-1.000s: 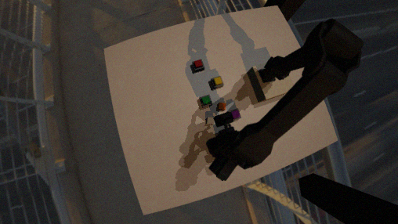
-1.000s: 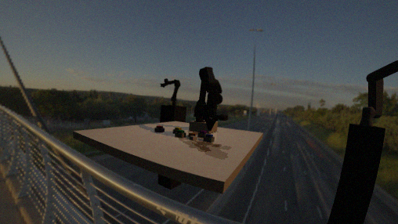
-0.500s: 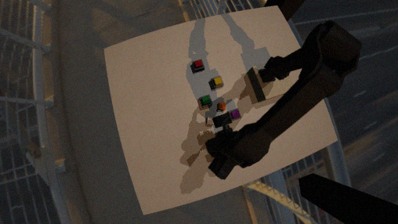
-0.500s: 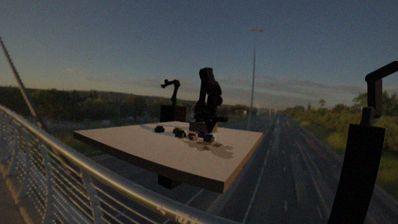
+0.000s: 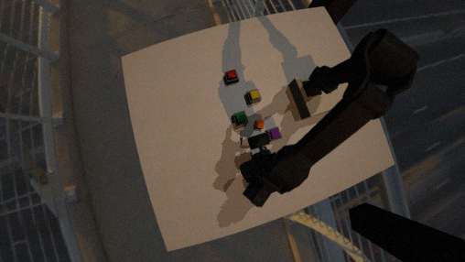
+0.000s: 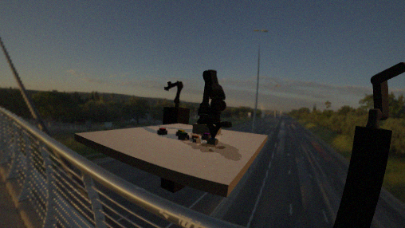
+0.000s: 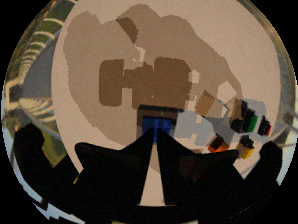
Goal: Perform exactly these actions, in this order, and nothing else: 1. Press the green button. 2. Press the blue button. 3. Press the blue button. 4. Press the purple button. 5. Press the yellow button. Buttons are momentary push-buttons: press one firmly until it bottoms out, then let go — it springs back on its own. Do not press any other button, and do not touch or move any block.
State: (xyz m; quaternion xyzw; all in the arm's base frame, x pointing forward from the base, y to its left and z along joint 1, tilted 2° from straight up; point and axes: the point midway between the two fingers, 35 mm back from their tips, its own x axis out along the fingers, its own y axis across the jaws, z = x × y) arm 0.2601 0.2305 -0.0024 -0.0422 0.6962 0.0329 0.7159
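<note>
Right now the blue button is 10 mm below my gripper tip. The rest, counted from my gripper tip: purple button: 90 mm to the right, 80 mm behind; then green button: 180 mm to the right, 40 mm ahead; then orange block: 140 mm to the right, 30 mm behind, 20 mm below.
</note>
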